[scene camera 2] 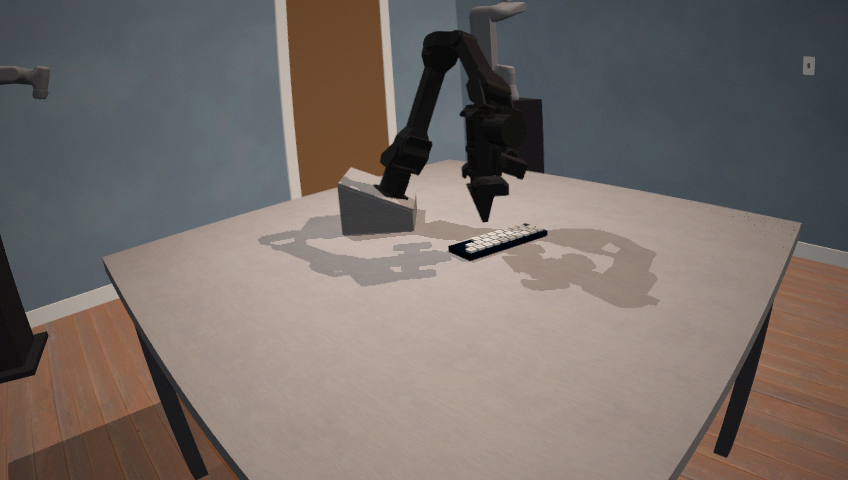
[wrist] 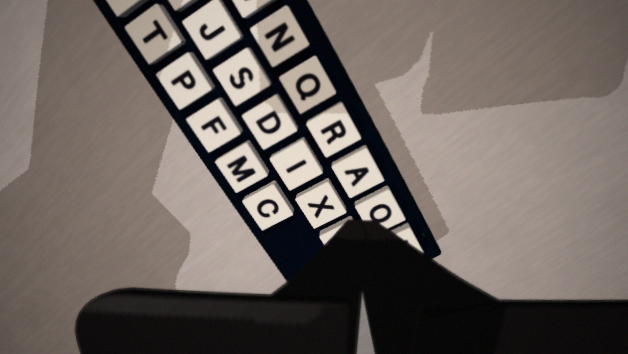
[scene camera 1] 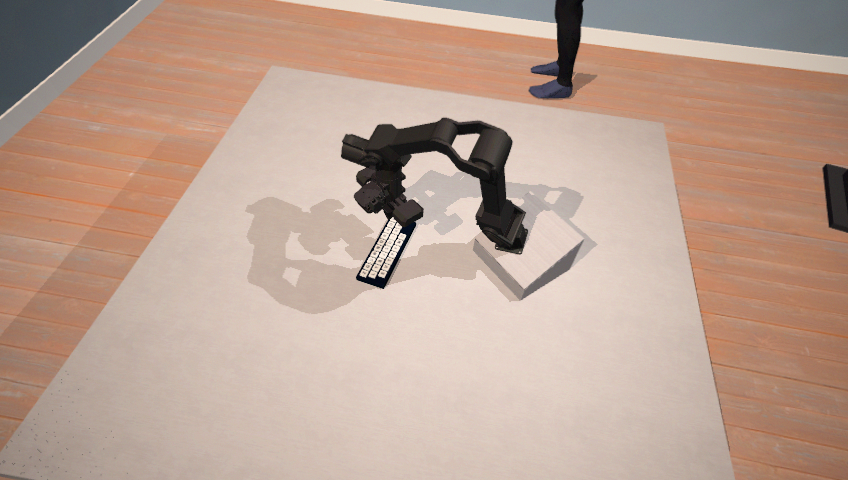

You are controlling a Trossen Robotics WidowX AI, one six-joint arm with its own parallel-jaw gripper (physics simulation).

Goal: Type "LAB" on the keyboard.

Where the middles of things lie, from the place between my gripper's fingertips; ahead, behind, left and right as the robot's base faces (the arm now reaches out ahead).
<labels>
Right now my hand is 50 mm above the key [wrist: 357, 171].
</labels>
